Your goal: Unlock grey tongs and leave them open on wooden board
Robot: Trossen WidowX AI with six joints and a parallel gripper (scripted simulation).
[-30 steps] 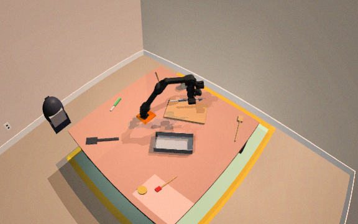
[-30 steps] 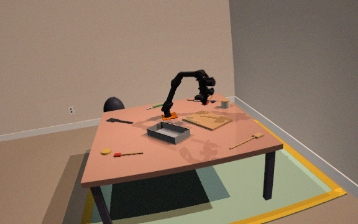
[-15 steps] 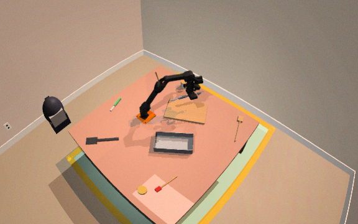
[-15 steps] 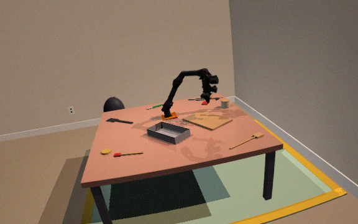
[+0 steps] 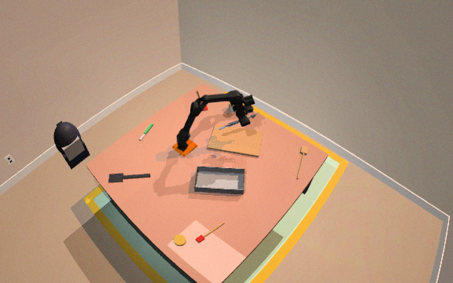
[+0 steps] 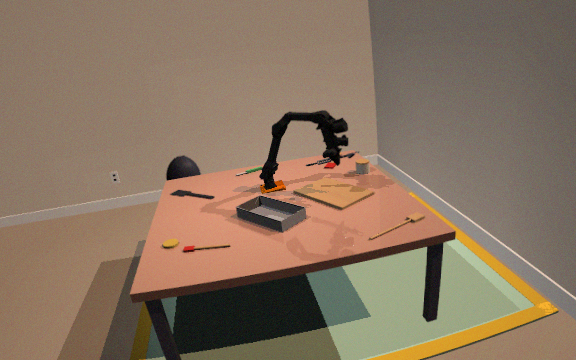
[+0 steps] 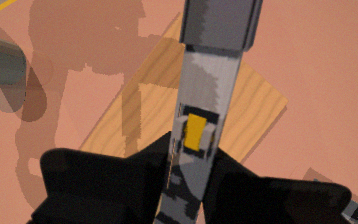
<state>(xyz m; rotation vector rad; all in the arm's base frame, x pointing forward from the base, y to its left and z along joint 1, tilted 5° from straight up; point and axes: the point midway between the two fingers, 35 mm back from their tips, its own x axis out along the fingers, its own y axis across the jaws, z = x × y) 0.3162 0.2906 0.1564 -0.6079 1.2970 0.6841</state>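
The wooden board is 3 cm behind my gripper tip, 3 cm to the right of it and 15 cm below it. Round my gripper tip: tin (6 cm ahead, 40 cm to the right, 13 cm below); then yellow lock piece (1 cm ahead, 1 cm to the left, 4 cm above); then black spatula (49 cm behind, 73 cm to the right, 16 cm below).
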